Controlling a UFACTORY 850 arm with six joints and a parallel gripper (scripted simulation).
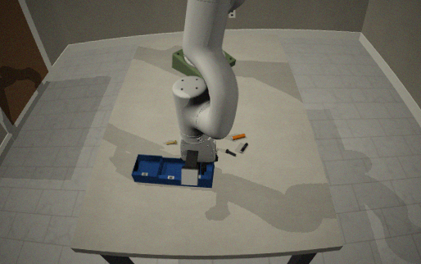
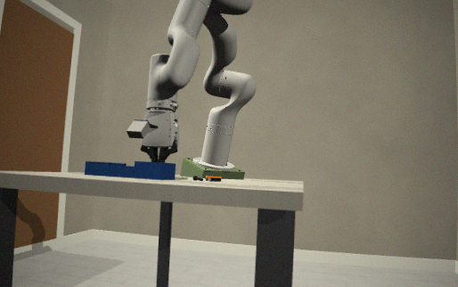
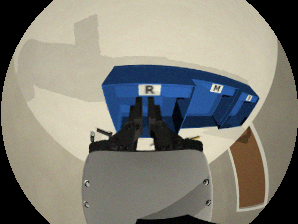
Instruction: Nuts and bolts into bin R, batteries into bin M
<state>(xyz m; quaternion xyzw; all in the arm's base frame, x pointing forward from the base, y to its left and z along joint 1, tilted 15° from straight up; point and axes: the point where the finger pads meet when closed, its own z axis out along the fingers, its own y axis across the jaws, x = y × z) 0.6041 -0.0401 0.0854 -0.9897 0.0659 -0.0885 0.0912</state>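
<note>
Now: the orange battery 140 mm behind my hand, 130 mm to the left of it and 30 mm below it. Also, from my hand: black bolt 80 mm behind, 90 mm to the left, 30 mm below; then blue bin 10 mm behind, 90 mm to the right, 10 mm below; then domino 140 mm behind, 20 mm to the right, 30 mm below.
</note>
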